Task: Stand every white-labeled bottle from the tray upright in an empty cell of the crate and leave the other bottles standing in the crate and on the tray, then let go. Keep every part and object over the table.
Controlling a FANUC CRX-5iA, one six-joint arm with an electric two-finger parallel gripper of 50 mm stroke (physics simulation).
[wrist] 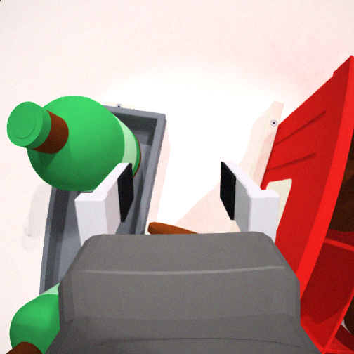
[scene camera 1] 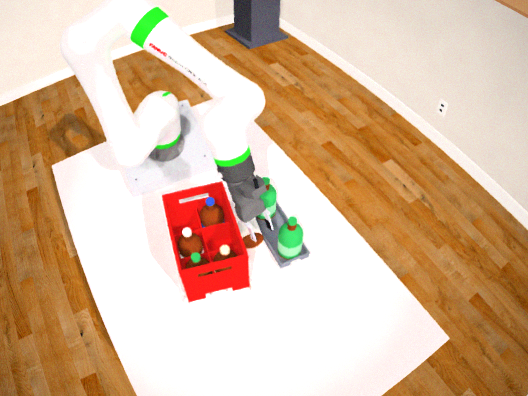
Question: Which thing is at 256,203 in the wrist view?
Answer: My gripper.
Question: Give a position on a green bottle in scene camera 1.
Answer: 290,237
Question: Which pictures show my gripper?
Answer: The wrist view and scene camera 1: all of them.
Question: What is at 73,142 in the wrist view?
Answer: A green bottle.
